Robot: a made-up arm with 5 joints.
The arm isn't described. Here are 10 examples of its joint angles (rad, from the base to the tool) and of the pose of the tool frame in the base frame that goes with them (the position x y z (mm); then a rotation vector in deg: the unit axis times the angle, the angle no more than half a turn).
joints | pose
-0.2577 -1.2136 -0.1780 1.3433 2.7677 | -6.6 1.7 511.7 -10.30 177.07 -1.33
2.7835 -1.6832 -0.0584 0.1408 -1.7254 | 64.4 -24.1 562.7 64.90 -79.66 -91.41
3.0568 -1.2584 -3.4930 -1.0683 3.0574 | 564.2 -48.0 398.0 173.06 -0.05 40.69
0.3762 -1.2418 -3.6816 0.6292 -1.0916 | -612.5 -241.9 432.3 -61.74 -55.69 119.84
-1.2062 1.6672 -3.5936 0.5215 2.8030 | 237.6 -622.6 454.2 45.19 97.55 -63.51
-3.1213 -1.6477 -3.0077 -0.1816 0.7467 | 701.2 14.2 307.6 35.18 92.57 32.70
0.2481 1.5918 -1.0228 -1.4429 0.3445 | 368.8 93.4 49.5 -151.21 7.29 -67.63
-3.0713 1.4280 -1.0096 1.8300 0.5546 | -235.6 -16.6 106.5 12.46 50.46 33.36
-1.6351 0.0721 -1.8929 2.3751 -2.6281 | -21.7 -337.0 767.2 -133.19 -72.16 -22.92
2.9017 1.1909 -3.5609 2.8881 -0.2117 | -507.7 124.2 574.6 2.13 150.80 -8.95
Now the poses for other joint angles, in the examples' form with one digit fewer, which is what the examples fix.
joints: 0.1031 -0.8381 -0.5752 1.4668 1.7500
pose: 80 8 617 120.7 -130.2 -2.9
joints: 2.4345 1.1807 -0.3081 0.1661 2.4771
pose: -139 118 158 131.1 -2.8 58.0
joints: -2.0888 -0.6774 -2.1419 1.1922 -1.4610
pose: 41 72 1031 83.0 -26.9 -18.7
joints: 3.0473 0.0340 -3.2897 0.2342 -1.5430
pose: 50 -5 1073 5.1 -5.8 -93.7
